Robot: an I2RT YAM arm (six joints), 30 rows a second.
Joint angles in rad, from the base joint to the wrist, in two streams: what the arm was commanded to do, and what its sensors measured. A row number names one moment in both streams.
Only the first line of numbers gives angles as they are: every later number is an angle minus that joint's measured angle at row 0.
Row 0, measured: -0.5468, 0.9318, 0.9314, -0.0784, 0.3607, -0.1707
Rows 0 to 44, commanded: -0.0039, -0.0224, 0.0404, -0.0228, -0.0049, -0.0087; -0.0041, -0.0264, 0.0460, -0.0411, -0.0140, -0.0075; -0.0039, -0.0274, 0.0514, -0.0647, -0.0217, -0.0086; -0.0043, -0.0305, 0.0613, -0.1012, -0.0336, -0.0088; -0.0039, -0.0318, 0.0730, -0.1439, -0.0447, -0.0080; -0.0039, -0.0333, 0.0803, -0.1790, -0.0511, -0.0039; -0.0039, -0.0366, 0.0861, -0.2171, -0.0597, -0.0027; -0.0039, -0.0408, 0.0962, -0.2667, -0.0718, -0.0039; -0.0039, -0.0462, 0.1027, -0.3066, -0.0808, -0.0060; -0.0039, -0.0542, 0.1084, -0.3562, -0.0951, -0.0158; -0.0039, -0.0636, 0.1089, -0.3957, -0.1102, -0.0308; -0.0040, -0.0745, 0.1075, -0.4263, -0.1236, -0.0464; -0.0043, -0.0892, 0.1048, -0.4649, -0.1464, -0.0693; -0.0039, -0.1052, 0.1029, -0.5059, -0.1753, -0.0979; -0.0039, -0.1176, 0.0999, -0.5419, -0.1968, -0.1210; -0.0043, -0.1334, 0.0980, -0.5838, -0.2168, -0.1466; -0.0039, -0.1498, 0.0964, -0.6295, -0.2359, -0.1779; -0.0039, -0.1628, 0.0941, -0.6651, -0.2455, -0.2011; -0.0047, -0.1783, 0.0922, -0.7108, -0.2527, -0.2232; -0.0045, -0.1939, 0.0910, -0.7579, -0.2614, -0.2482; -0.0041, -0.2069, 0.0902, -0.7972, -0.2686, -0.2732; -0.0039, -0.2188, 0.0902, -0.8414, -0.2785, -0.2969; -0.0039, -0.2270, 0.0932, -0.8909, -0.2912, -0.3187; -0.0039, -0.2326, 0.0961, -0.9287, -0.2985, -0.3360; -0.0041, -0.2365, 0.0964, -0.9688, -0.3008, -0.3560; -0.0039, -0.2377, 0.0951, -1.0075, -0.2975, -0.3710; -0.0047, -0.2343, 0.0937, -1.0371, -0.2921, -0.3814; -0.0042, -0.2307, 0.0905, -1.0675, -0.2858, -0.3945; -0.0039, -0.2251, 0.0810, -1.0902, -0.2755, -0.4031; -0.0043, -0.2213, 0.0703, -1.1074, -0.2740, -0.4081; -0.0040, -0.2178, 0.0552, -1.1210, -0.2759, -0.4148; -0.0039, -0.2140, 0.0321, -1.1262, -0.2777, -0.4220; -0.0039, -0.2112, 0.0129, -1.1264, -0.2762, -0.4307; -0.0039, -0.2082, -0.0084, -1.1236, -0.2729, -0.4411; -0.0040, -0.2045, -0.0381, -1.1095, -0.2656, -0.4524; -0.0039, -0.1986, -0.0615, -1.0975, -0.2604, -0.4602; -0.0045, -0.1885, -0.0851, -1.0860, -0.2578, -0.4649; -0.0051, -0.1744, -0.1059, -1.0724, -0.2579, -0.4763; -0.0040, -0.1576, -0.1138, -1.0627, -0.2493, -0.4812; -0.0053, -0.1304, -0.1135, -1.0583, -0.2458, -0.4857; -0.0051, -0.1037, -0.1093, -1.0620, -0.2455, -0.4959; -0.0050, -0.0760, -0.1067, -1.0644, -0.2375, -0.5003; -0.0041, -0.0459, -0.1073, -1.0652, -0.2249, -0.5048; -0.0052, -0.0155, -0.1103, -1.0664, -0.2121, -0.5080; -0.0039, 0.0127, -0.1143, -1.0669, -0.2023, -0.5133
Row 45, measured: 0.0000, -0.0336, -0.1263, -1.0513, -0.2369, -0.4757
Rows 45 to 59, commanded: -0.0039, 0.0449, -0.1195, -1.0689, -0.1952, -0.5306; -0.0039, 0.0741, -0.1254, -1.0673, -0.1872, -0.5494; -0.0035, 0.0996, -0.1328, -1.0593, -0.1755, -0.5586; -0.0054, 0.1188, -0.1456, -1.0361, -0.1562, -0.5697; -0.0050, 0.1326, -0.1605, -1.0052, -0.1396, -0.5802; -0.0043, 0.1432, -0.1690, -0.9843, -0.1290, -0.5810; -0.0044, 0.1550, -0.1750, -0.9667, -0.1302, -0.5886; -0.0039, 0.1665, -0.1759, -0.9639, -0.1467, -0.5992; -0.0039, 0.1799, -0.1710, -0.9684, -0.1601, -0.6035; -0.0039, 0.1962, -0.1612, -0.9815, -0.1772, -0.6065; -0.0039, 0.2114, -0.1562, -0.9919, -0.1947, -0.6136; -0.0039, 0.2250, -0.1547, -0.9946, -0.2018, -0.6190; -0.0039, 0.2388, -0.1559, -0.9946, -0.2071, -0.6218; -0.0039, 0.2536, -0.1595, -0.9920, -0.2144, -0.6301; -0.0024, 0.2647, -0.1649, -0.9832, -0.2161, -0.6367
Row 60, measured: 0.0000, 0.2426, -0.1816, -0.9831, -0.1824, -0.5963
